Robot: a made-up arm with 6 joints.
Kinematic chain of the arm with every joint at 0, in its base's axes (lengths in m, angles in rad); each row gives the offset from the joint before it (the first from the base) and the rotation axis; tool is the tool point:
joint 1: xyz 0 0 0.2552 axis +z
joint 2: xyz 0 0 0 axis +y
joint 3: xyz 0 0 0.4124 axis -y
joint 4: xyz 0 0 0 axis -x
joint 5: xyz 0.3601 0 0 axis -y
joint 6: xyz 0 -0.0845 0 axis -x
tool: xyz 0 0 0
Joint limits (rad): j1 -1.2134..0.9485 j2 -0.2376..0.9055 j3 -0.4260..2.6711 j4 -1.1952..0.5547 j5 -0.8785..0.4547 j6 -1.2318..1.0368
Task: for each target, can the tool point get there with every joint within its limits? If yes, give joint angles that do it. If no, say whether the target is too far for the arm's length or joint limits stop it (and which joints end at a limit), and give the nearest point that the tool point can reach.
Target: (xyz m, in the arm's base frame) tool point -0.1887 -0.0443 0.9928
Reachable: yes | joints -0.0763 -0.0473 2.1606 -0.8052 -0.6344 0.4217
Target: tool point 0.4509 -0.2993 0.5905
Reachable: yes | joints -0.4407 0.4407 0.2487 0.3839 -0.4077 0.5455
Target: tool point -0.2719 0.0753 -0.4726
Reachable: no: joint limits stop it (at a limit: joint 1, joint 2, joint 3, joint 4) | nearest point 0.2195 0.2529 0.1413 | short by 0.806 m
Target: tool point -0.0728 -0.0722 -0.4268
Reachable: no: joint limits stop it (at a limit: joint 1, joint 2, joint 3, joint 4) | nearest point 0.0876 -0.3232 0.1413 | short by 0.641 m
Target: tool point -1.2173 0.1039 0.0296
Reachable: no: too far | nearest point -0.4616 0.0394 0.6958 | short by 1.009 m
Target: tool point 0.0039 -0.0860 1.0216
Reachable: yes | joints -0.4277 -0.0733 1.4032 -0.4362 -0.4219 -0.4088
